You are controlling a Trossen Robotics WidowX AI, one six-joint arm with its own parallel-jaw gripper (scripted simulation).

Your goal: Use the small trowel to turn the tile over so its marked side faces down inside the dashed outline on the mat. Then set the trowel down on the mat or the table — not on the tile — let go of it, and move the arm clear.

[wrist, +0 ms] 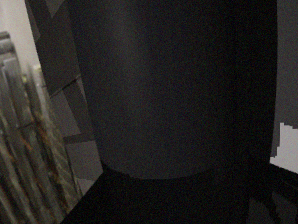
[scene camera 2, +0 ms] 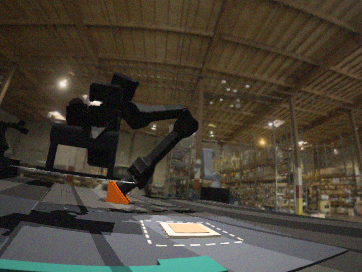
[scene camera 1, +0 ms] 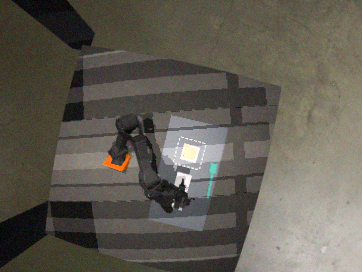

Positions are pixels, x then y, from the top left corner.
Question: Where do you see a tan tile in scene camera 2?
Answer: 172, 230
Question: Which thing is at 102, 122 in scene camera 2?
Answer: My gripper.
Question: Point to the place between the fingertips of my gripper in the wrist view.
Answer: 165, 159
